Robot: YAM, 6 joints.
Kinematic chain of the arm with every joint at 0, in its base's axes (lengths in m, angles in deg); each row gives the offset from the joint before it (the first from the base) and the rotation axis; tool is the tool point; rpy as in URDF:
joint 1: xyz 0 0 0.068 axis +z
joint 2: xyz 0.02 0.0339 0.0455 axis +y
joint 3: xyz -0.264 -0.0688 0 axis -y
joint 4: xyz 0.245 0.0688 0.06 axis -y
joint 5: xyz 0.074 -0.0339 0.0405 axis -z
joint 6: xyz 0.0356 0 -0.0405 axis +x
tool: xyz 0 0 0 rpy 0 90 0
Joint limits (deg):
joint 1: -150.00..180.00
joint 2: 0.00..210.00
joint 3: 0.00..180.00
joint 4: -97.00..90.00
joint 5: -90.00..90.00
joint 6: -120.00..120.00
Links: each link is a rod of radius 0.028 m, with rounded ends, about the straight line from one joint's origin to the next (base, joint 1, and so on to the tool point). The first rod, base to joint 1, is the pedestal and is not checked.
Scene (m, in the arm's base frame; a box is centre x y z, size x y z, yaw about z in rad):
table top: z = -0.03
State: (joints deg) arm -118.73 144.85 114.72 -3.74 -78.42 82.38
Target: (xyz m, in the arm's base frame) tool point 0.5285 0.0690 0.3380
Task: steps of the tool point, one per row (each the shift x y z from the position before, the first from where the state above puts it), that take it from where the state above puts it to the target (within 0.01 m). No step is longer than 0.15 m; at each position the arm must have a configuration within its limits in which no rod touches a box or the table.
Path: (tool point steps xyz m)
1: 0.1223 -0.0427 0.0205
2: 0.1294 -0.0120 0.0209
3: 0.1289 0.0198 0.0209
4: 0.1201 0.0503 0.0211
5: 0.1043 0.0779 0.0211
6: 0.0820 0.1006 0.0212
7: 0.0550 0.1170 0.0211
8: 0.0246 0.1259 0.0211
9: -0.0066 0.1271 0.0208

